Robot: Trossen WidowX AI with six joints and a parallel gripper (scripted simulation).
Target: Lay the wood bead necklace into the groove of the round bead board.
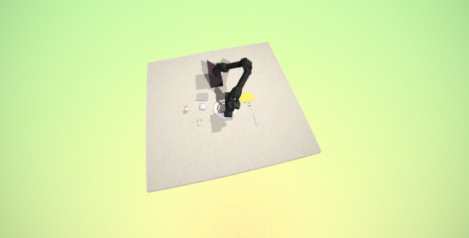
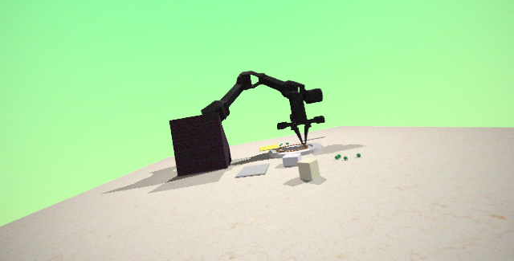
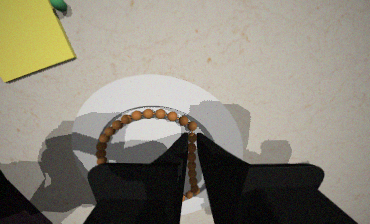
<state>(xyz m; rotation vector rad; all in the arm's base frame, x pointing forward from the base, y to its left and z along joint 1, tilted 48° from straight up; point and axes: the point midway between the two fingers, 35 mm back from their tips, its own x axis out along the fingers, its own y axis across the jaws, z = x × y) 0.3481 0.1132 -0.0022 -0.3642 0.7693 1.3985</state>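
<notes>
Right now my gripper tip is 50 mm past the round white bead board, 30 mm to the left of it and 10 mm above it. The rest, counted from my gripper tip: thin white strip (100 mm ahead, 190 mm to the left, 10 mm below); yellow card (130 mm behind, 160 mm to the left, 10 mm below); grey flat plate (210 mm behind, 210 mm to the right, 10 mm below).
</notes>
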